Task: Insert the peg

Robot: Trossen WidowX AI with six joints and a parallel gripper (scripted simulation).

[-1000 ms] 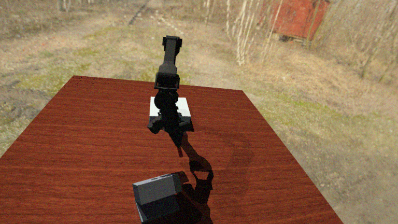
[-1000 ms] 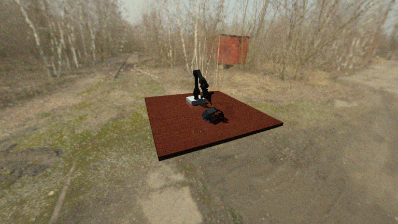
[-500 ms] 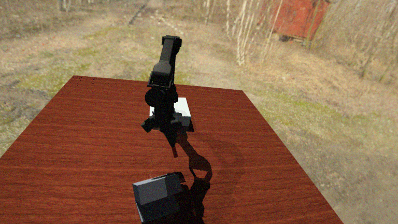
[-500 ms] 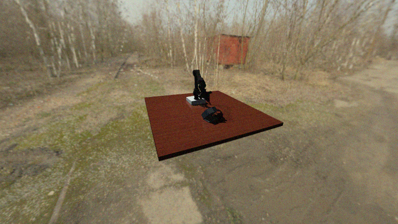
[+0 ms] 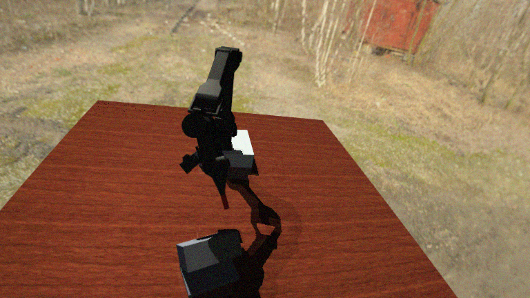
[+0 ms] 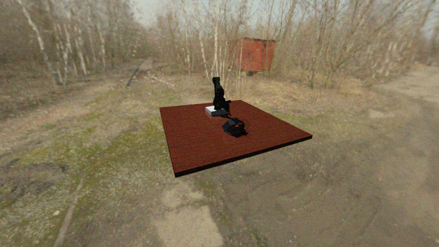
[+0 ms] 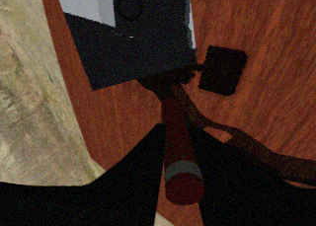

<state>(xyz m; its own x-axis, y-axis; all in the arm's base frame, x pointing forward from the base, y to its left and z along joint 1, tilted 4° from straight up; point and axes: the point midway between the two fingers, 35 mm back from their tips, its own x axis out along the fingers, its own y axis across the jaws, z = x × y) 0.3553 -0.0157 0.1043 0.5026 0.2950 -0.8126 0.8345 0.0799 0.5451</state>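
Right now the grey sloped panel is 11 cm ahead of my gripper tip, 8 cm below it and 3 cm to the right of it. Round my gripper tip: red round peg 1 cm behind, 1 cm above.
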